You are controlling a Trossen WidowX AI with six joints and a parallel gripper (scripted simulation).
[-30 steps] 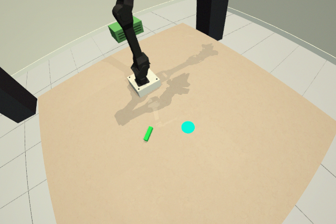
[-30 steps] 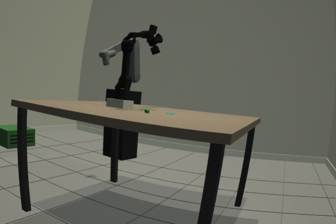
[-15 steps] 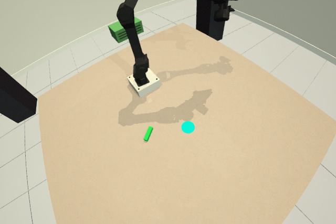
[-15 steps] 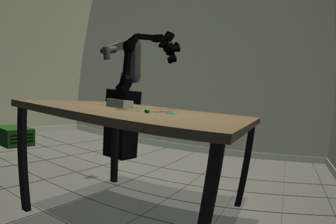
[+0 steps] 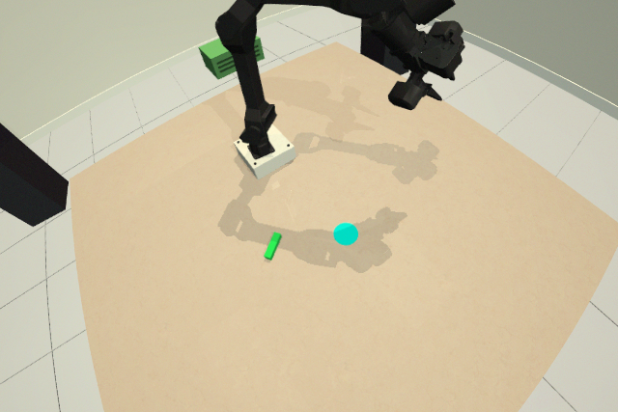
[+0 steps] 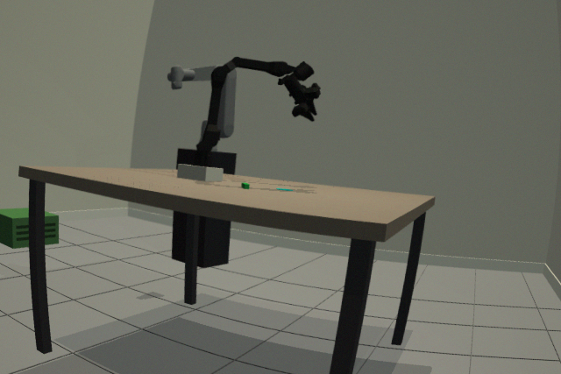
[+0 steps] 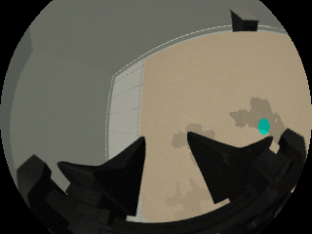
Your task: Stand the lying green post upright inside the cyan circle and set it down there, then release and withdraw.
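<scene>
Right now my gripper tip is 440 mm to the left of the green post, 280 mm above it and 20 mm past it. Also, from my gripper tip: cyan circle (290 mm below, 270 mm to the right, 40 mm ahead).
</scene>
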